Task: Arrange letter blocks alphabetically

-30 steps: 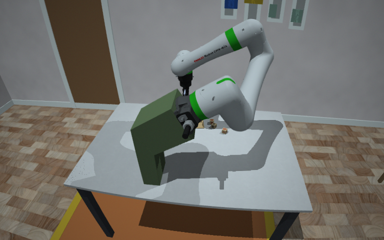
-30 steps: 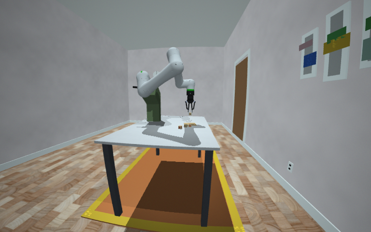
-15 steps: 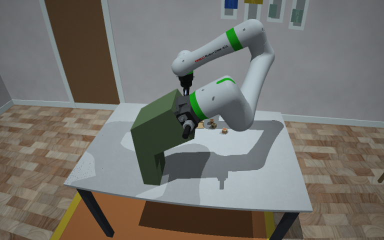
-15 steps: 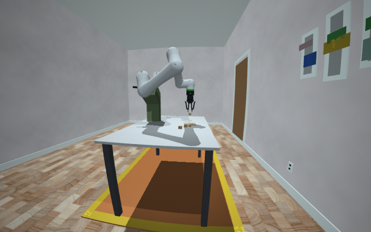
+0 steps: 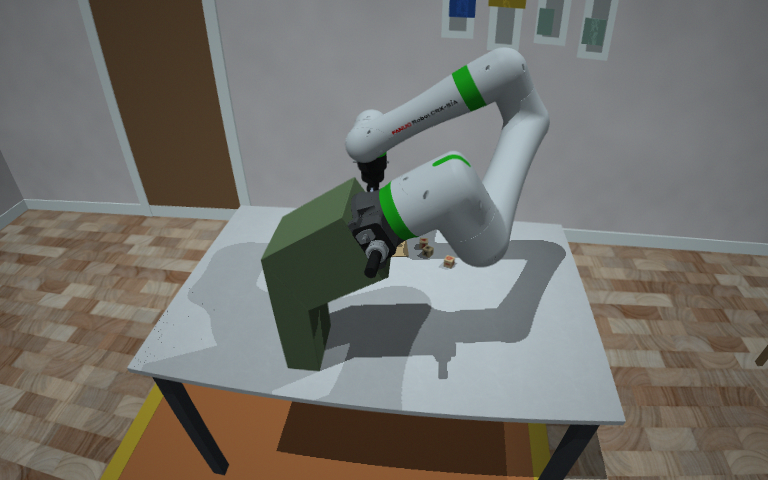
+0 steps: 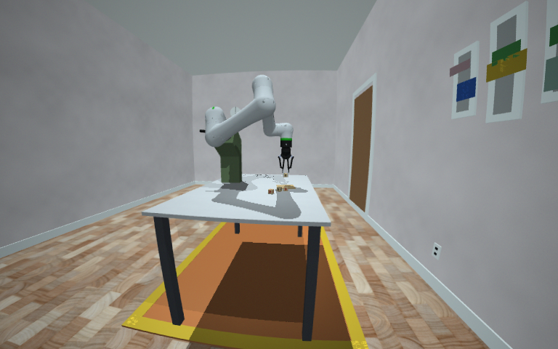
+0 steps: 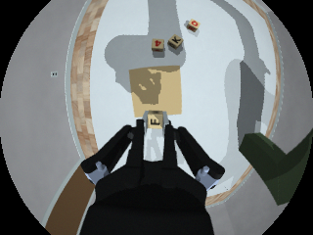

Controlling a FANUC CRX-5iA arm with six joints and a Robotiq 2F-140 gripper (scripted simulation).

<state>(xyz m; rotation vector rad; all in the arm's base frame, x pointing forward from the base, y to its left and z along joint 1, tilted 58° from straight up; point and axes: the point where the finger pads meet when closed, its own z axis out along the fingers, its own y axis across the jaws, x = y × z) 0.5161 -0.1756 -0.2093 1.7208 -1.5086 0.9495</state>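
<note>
My hand is 50 mm to the left of the tan mat and 100 mm above it.
</note>
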